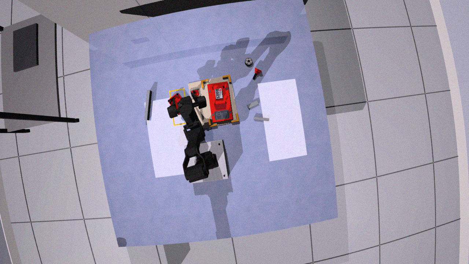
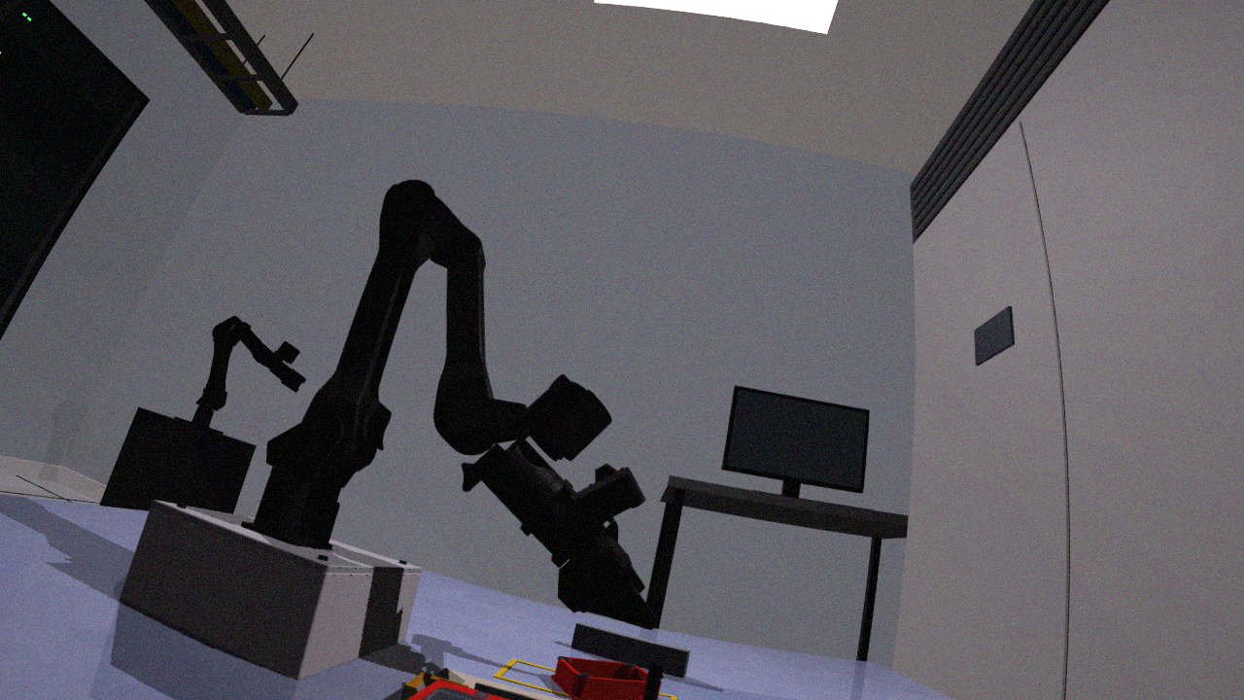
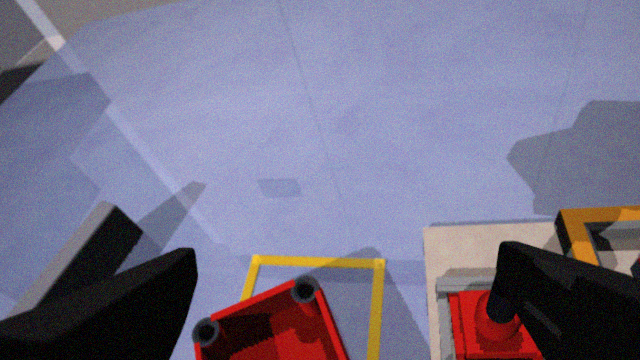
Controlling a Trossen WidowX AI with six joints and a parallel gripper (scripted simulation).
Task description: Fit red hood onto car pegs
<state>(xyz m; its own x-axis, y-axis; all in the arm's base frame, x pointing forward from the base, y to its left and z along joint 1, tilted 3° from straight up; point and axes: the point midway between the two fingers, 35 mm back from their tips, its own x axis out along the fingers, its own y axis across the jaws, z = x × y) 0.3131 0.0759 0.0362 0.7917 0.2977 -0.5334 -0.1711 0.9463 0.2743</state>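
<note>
Right now my gripper tip is 2 cm past the red hood, 5 cm to the right of it and 10 cm above it. From my gripper tip the other things lie so: wheel: 14 cm ahead, 36 cm to the right, 10 cm below; engine block: 1 cm behind, 17 cm to the right, 8 cm below.
</note>
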